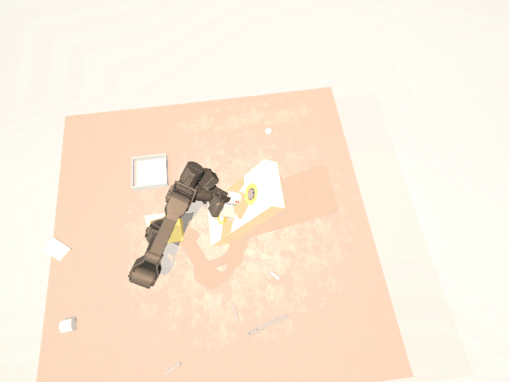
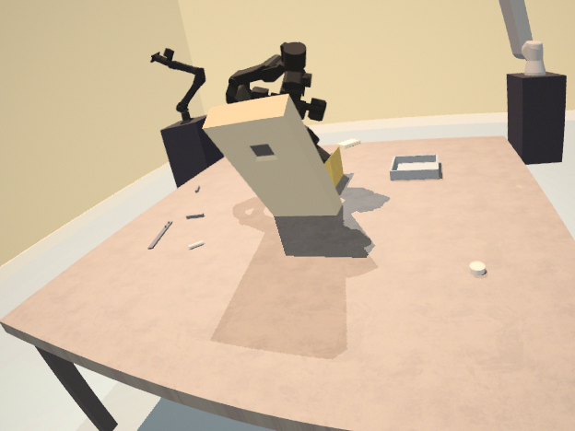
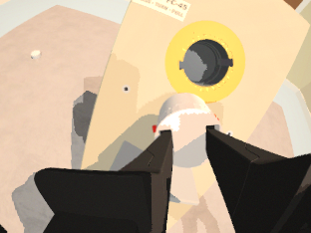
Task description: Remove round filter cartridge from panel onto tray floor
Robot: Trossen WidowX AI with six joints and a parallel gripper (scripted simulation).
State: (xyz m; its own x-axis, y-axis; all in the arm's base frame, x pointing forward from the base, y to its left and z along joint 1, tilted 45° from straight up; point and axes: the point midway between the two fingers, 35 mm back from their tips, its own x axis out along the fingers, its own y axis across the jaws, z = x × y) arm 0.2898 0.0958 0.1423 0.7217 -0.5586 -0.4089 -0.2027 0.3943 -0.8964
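Right now the white round filter cartridge is 10 mm below my gripper tip and 10 mm ahead of it. The rest, counted from my gripper tip: sloped service panel 70 mm below, 40 mm ahead, 10 mm to the right; tray 320 mm to the left, 310 mm behind, 240 mm below; white flat piece 720 mm behind, 240 mm below, 70 mm to the left.
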